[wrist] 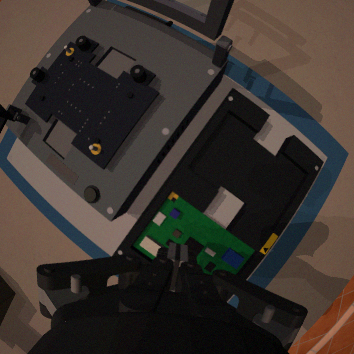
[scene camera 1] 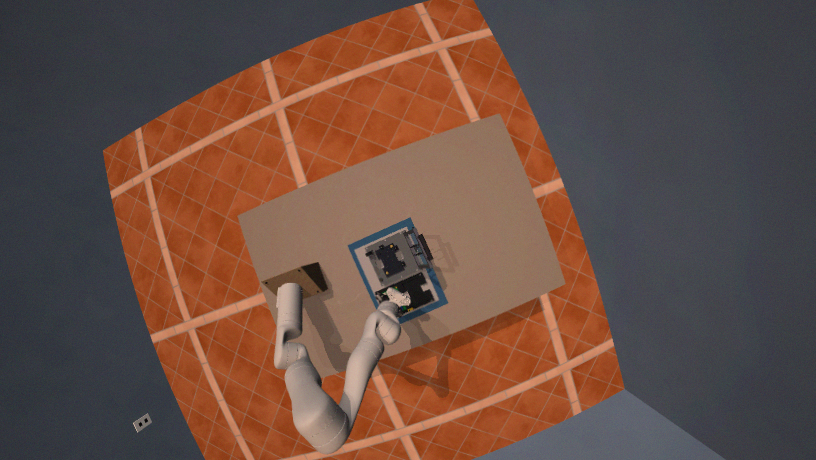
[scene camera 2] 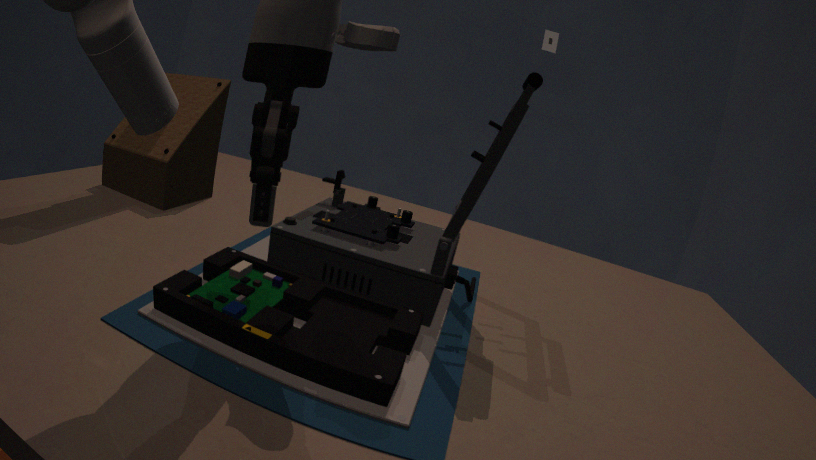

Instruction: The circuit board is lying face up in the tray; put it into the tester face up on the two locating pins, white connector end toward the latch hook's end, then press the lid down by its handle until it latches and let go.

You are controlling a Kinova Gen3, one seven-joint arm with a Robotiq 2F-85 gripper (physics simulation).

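Seen in the pictures: gripper, between the fingertips: [wrist: 175,254] [scene camera 2: 260,224]; arm's base, origin of its link: [scene camera 1: 291,289] [scene camera 2: 155,115].
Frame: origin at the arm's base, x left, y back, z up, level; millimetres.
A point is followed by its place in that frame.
The green circuit board [scene camera 2: 260,294] @(x -135, y -401, z -110 mm) [wrist: 192,220] @(x -125, y -407, z -110 mm) lies face up in the left pocket of the black tray [scene camera 2: 325,357] @(x -186, y -504, z -102 mm) [wrist: 250,172] @(x -131, y -485, z -112 mm), its white connector at the far-left end in the scene camera 2 view. My gripper [scene camera 2: 261,222] @(x -126, y -385, z -48 mm) [wrist: 175,254] @(x -126, y -385, z -48 mm) is shut and empty, hanging above the tray and board beside the tester. The grey tester [scene camera 1: 374,268] @(x 10, y -344, z -70 mm) [scene camera 2: 354,265] @(x -52, y -452, z -83 mm) [wrist: 165,145] @(x -55, y -438, z -82 mm) stands beside the tray with its dark bed and two locating pins bare. Its lid [scene camera 2: 491,160] @(x -20, y -548, z 47 mm) [wrist: 220,22] @(x -24, y -527, z -16 mm) is tilted up and open. The latch hook [scene camera 2: 338,185] @(x 73, y -348, z -43 mm) [wrist: 17,117] @(x 65, y -352, z -51 mm) stands at the opposite end from the lid hinge.
A white base sheet [scene camera 2: 400,405] @(x -174, y -564, z -124 mm) on a blue mat [scene camera 1: 365,237] @(x 144, y -327, z -128 mm) [scene camera 2: 451,411] @(x -152, y -599, z -128 mm) [wrist: 340,155] @(x -208, y -601, z -128 mm) lies under tester and tray. A wooden wedge block [scene camera 1: 300,280] @(x 31, y -59, z 23 mm) [scene camera 2: 165,177] @(x -41, y -110, z -79 mm) carries the arm's base on the table [scene camera 1: 480,188] @(x 243, y -867, z -130 mm). The raised lid stands tall at the tester's hinge end.
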